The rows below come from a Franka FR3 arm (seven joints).
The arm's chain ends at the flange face. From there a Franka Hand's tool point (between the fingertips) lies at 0.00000 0.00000 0.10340 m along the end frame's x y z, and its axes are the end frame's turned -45 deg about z.
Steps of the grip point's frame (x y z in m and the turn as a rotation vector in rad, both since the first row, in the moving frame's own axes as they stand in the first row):
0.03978, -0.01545, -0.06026, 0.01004, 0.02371, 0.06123
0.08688, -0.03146, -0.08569, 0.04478, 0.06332, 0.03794
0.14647, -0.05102, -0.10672, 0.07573, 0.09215, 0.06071
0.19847, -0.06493, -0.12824, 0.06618, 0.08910, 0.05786
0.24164, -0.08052, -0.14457, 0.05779, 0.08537, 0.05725
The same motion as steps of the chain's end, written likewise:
0.01613, -0.03662, -0.06023, 0.02386, 0.00967, 0.06123
0.03768, -0.07581, -0.08538, 0.07644, 0.01311, 0.03794
0.06592, -0.12744, -0.10599, 0.11871, 0.01161, 0.06071
0.09243, -0.17498, -0.12760, 0.10980, 0.01621, 0.05786
0.11162, -0.21742, -0.14402, 0.10123, 0.01950, 0.05725

